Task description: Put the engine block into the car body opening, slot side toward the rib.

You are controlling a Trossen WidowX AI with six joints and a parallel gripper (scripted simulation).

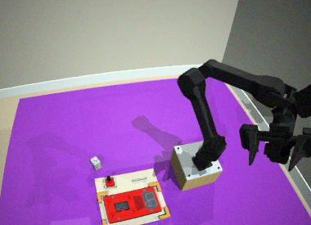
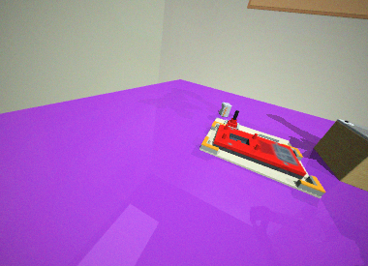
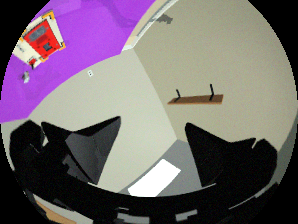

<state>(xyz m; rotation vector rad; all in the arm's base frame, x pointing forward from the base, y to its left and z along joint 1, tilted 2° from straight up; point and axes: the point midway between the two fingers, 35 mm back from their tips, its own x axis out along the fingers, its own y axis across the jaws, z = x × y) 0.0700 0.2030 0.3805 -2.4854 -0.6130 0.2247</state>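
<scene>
My gripper tip is now 29 cm short of the dark grey engine block, 42 cm to the left of it and 46 cm above it. The rest, counted from my gripper tip: red-and-black post (26 cm ahead, 32 cm to the right, 45 cm below).
</scene>
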